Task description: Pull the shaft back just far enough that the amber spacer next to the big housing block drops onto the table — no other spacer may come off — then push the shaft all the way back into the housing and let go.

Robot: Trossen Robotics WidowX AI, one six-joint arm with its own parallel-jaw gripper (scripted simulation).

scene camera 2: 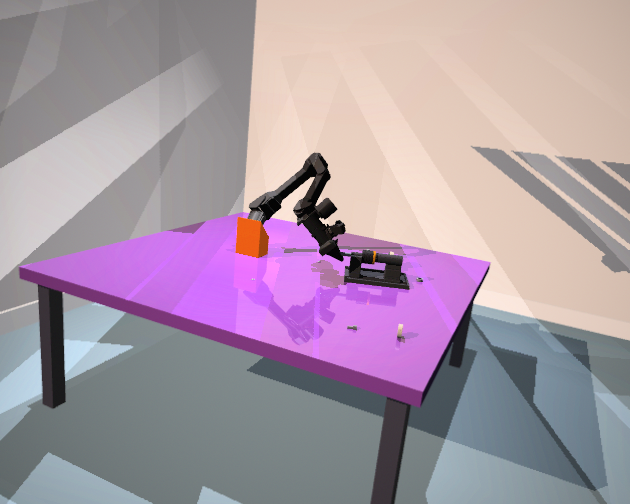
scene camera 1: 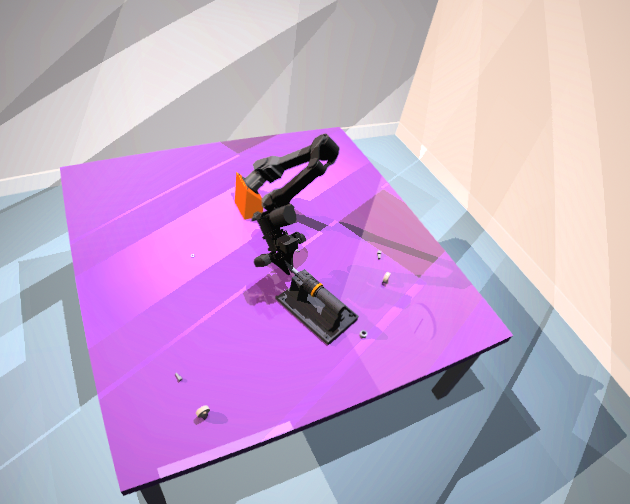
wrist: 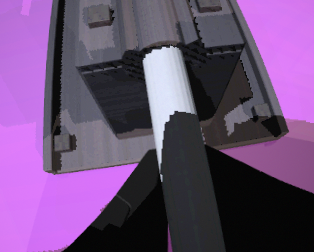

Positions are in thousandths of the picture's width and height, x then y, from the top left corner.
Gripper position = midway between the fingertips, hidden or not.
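Labels:
My gripper: visible in the wrist view (559, 621), scene camera 1 (461, 543), scene camera 2 (544, 517).

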